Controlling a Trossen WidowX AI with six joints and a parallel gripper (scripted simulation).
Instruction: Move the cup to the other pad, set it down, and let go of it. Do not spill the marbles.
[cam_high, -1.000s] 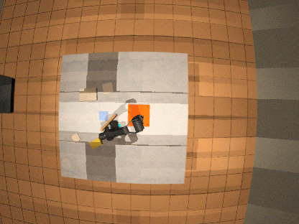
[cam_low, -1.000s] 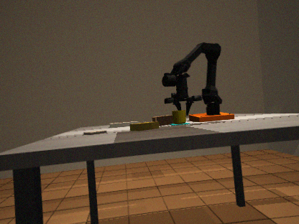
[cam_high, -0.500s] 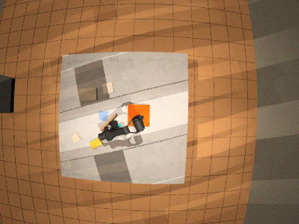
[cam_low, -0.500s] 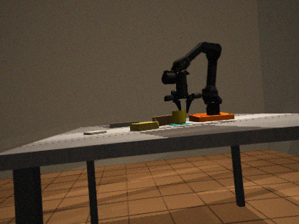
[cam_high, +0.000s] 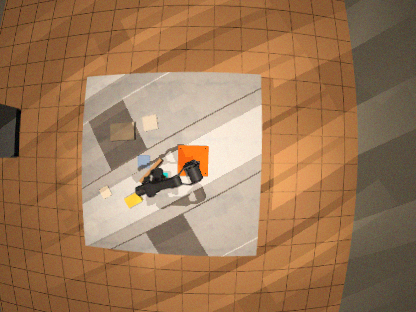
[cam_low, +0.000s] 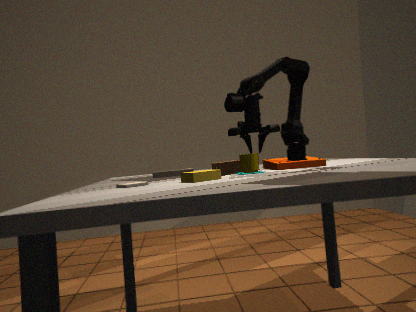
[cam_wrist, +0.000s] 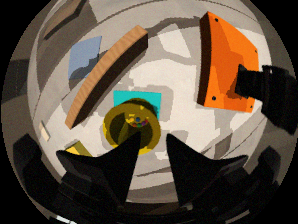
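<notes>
Right now the olive-yellow cup is 4 cm below my gripper tip and 2 cm ahead of it. The rest, counted from my gripper tip: light blue pad (17 cm ahead, 10 cm to the right, 8 cm below); then long wooden bar (10 cm ahead, 6 cm below, 5 cm to the right); then teal pad (8 cm below, 3 cm ahead).
</notes>
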